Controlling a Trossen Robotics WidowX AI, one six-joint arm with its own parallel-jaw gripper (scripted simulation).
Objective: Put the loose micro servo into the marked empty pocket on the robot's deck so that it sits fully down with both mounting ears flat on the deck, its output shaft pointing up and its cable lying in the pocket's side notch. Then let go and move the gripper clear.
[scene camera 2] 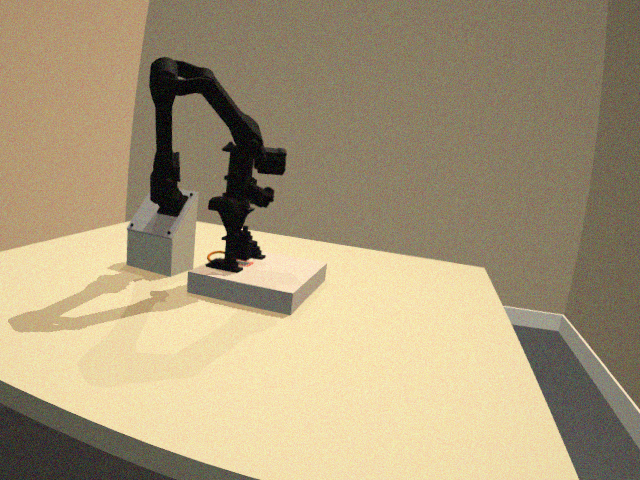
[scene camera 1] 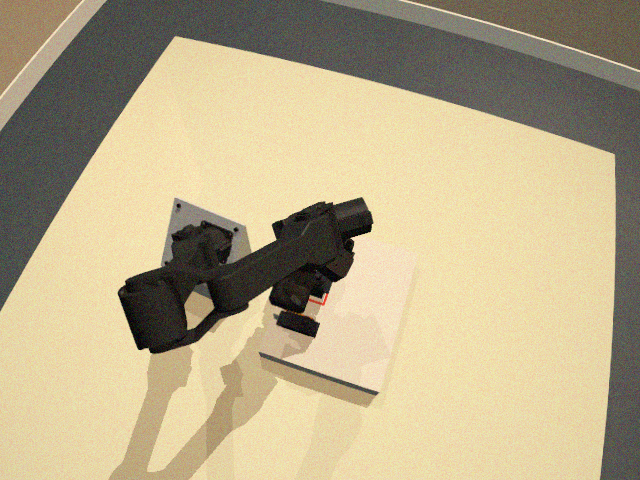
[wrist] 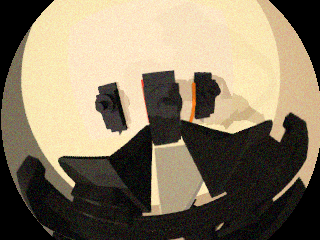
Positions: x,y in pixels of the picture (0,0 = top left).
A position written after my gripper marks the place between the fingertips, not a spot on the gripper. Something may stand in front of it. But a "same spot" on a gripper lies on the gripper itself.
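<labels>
My gripper: visible in the wrist view (164,126), in scene camera 1, in scene camera 2. Same spot on my gripper: (scene camera 1: 306,280) and (scene camera 2: 240,204).
</labels>
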